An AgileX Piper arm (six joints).
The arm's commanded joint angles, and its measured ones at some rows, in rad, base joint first. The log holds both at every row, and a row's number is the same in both.
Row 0, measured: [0.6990, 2.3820, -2.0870, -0.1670, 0.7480, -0.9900]
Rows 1 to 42, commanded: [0.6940, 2.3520, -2.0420, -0.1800, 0.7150, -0.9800]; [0.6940, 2.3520, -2.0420, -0.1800, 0.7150, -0.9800]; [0.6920, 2.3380, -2.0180, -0.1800, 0.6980, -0.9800]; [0.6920, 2.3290, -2.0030, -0.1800, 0.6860, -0.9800]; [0.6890, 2.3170, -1.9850, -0.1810, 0.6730, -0.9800]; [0.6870, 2.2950, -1.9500, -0.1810, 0.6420, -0.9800]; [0.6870, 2.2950, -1.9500, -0.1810, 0.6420, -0.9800]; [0.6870, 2.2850, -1.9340, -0.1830, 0.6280, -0.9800]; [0.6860, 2.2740, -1.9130, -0.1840, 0.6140, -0.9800]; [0.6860, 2.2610, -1.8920, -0.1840, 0.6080, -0.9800]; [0.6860, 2.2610, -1.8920, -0.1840, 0.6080, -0.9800]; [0.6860, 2.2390, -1.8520, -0.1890, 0.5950, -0.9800]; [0.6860, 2.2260, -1.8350, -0.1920, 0.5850, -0.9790]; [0.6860, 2.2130, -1.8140, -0.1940, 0.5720, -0.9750]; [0.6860, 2.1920, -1.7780, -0.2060, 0.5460, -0.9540]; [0.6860, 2.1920, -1.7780, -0.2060, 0.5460, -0.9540]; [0.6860, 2.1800, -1.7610, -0.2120, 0.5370, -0.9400]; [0.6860, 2.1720, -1.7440, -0.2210, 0.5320, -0.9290]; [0.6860, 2.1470, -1.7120, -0.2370, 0.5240, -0.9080]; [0.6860, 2.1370, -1.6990, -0.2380, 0.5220, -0.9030]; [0.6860, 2.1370, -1.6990, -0.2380, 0.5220, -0.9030]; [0.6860, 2.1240, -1.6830, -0.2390, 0.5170, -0.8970]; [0.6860, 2.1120, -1.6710, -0.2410, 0.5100, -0.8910]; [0.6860, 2.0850, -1.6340, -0.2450, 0.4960, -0.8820]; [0.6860, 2.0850, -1.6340, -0.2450, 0.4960, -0.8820]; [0.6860, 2.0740, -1.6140, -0.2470, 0.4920, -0.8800]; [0.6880, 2.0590, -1.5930, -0.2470, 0.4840, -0.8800]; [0.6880, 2.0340, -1.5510, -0.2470, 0.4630, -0.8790]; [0.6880, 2.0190, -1.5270, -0.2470, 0.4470, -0.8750]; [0.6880, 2.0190, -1.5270, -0.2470, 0.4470, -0.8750]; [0.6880, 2.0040, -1.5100, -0.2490, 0.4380, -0.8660]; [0.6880, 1.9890, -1.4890, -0.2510, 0.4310, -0.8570]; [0.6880, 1.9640, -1.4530, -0.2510, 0.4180, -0.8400]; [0.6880, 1.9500, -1.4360, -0.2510, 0.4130, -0.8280]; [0.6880, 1.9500, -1.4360, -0.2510, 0.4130, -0.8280]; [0.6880, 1.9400, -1.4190, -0.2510, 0.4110, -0.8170]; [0.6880, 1.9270, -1.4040, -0.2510, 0.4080, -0.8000]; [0.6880, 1.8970, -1.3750, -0.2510, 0.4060, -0.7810]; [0.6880, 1.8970, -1.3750, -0.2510, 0.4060, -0.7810]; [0.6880, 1.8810, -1.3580, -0.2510, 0.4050, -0.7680]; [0.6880, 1.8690, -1.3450, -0.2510, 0.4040, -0.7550]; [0.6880, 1.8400, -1.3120, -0.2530, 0.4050, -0.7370]
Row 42, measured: [0.6910, 1.8840, -1.3470, -0.2460, 0.4160, -0.7740]
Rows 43 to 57, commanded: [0.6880, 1.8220, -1.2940, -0.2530, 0.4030, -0.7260]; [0.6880, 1.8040, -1.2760, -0.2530, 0.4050, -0.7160]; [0.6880, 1.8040, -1.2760, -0.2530, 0.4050, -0.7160]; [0.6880, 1.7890, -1.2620, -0.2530, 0.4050, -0.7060]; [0.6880, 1.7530, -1.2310, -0.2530, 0.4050, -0.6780]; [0.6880, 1.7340, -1.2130, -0.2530, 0.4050, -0.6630]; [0.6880, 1.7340, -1.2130, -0.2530, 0.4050, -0.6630]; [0.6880, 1.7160, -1.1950, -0.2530, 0.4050, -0.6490]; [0.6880, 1.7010, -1.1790, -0.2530, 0.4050, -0.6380]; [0.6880, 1.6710, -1.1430, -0.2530, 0.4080, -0.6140]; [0.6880, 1.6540, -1.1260, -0.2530, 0.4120, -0.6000]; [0.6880, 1.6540, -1.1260, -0.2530, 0.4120, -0.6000]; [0.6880, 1.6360, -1.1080, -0.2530, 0.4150, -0.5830]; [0.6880, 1.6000, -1.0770, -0.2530, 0.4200, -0.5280]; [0.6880, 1.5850, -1.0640, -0.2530, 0.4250, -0.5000]
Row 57, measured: [0.6910, 1.6320, -1.1000, -0.2500, 0.4160, -0.5760]
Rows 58 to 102, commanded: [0.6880, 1.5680, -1.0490, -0.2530, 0.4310, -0.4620]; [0.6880, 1.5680, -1.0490, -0.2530, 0.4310, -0.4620]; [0.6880, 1.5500, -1.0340, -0.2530, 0.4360, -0.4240]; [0.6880, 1.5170, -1.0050, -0.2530, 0.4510, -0.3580]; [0.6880, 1.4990, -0.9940, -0.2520, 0.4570, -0.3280]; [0.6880, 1.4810, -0.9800, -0.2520, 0.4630, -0.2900]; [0.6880, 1.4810, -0.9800, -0.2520, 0.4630, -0.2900]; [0.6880, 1.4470, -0.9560, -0.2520, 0.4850, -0.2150]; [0.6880, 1.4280, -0.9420, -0.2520, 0.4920, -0.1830]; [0.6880, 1.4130, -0.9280, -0.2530, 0.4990, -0.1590]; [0.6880, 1.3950, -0.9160, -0.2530, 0.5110, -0.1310]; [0.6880, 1.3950, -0.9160, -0.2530, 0.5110, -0.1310]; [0.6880, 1.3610, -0.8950, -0.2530, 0.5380, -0.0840]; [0.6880, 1.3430, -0.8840, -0.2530, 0.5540, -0.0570]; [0.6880, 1.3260, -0.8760, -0.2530, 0.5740, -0.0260]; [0.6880, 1.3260, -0.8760, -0.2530, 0.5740, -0.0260]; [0.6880, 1.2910, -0.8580, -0.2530, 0.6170, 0.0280]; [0.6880, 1.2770, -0.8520, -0.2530, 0.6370, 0.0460]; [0.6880, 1.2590, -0.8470, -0.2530, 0.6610, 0.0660]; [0.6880, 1.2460, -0.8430, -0.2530, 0.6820, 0.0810]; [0.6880, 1.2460, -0.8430, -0.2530, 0.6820, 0.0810]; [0.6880, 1.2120, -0.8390, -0.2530, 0.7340, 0.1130]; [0.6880, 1.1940, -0.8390, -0.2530, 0.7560, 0.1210]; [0.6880, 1.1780, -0.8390, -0.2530, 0.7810, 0.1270]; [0.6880, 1.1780, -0.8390, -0.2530, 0.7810, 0.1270]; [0.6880, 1.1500, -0.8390, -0.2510, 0.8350, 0.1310]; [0.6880, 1.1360, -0.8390, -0.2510, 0.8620, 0.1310]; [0.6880, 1.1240, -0.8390, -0.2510, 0.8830, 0.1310]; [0.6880, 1.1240, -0.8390, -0.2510, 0.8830, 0.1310]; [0.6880, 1.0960, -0.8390, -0.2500, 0.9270, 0.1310]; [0.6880, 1.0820, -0.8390, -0.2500, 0.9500, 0.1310]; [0.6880, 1.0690, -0.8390, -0.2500, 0.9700, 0.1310]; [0.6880, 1.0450, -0.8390, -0.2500, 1.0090, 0.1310]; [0.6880, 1.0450, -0.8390, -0.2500, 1.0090, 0.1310]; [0.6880, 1.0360, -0.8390, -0.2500, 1.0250, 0.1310]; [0.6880, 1.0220, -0.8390, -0.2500, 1.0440, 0.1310]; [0.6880, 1.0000, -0.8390, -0.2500, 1.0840, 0.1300]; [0.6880, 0.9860, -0.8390, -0.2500, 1.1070, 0.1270]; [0.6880, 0.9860, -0.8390, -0.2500, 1.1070, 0.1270]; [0.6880, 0.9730, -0.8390, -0.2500, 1.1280, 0.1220]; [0.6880, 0.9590, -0.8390, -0.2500, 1.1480, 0.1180]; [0.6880, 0.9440, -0.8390, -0.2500, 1.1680, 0.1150]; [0.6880, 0.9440, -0.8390, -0.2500, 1.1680, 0.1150]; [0.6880, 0.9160, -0.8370, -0.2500, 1.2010, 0.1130]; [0.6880, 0.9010, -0.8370, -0.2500, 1.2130, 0.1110]
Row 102, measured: [0.6910, 0.9410, -0.8440, -0.2480, 1.1650, 0.1150]
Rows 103 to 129, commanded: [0.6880, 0.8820, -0.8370, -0.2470, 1.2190, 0.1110]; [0.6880, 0.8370, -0.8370, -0.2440, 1.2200, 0.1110]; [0.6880, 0.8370, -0.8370, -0.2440, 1.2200, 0.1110]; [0.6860, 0.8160, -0.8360, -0.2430, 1.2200, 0.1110]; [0.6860, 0.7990, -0.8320, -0.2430, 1.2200, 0.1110]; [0.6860, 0.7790, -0.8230, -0.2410, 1.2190, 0.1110]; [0.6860, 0.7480, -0.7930, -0.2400, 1.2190, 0.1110]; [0.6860, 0.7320, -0.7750, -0.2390, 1.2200, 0.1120]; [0.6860, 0.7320, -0.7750, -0.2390, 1.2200, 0.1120]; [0.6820, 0.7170, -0.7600, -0.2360, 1.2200, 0.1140]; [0.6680, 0.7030, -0.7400, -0.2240, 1.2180, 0.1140]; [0.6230, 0.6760, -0.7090, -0.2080, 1.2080, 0.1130]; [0.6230, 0.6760, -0.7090, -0.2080, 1.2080, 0.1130]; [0.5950, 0.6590, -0.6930, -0.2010, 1.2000, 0.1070]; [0.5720, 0.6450, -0.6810, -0.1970, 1.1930, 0.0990]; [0.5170, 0.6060, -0.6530, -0.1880, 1.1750, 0.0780]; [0.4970, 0.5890, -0.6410, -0.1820, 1.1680, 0.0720]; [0.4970, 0.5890, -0.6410, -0.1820, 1.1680, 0.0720]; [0.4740, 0.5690, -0.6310, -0.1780, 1.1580, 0.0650]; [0.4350, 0.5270, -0.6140, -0.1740, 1.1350, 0.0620]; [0.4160, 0.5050, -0.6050, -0.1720, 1.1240, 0.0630]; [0.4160, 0.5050, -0.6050, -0.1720, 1.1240, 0.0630]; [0.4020, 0.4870, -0.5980, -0.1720, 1.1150, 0.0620]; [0.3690, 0.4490, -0.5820, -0.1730, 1.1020, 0.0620]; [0.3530, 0.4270, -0.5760, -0.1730, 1.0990, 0.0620]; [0.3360, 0.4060, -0.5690, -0.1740, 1.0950, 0.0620]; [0.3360, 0.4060, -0.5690, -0.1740, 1.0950, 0.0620]
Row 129, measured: [0.3780, 0.4540, -0.5880, -0.1790, 1.1160, 0.0800]
